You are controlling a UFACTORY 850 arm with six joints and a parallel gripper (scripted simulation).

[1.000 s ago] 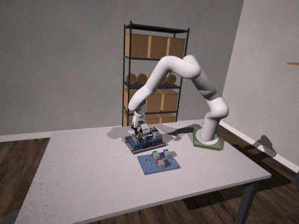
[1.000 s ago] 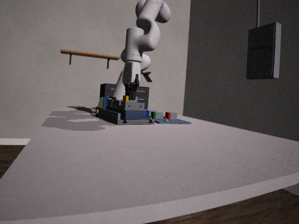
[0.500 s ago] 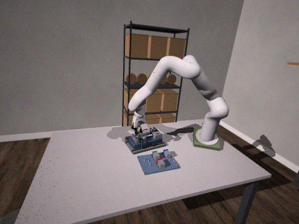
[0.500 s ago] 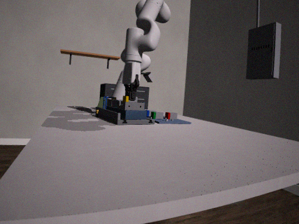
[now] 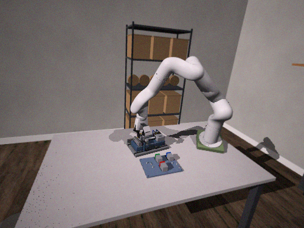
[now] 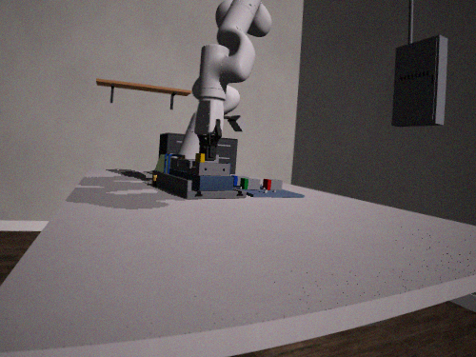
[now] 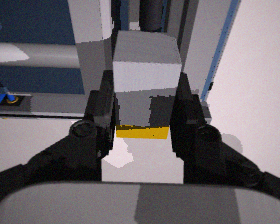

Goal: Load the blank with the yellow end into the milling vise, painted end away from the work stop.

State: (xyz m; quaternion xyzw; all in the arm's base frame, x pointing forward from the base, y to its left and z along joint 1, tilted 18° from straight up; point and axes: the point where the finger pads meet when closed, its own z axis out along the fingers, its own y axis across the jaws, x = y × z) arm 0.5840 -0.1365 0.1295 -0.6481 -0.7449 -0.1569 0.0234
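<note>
Now: hand 1 cm past the dark work-stop rod, 5 cm to the right of it and 3 cm above it. The rest, counted from my hand: green-ended blank: 8 cm behind, 19 cm to the left, 10 cm below; red-ended blank: 8 cm behind, 28 cm to the left, 10 cm below; blue-ended blank: 17 cm behind, 19 cm to the left, 10 cm below.
</note>
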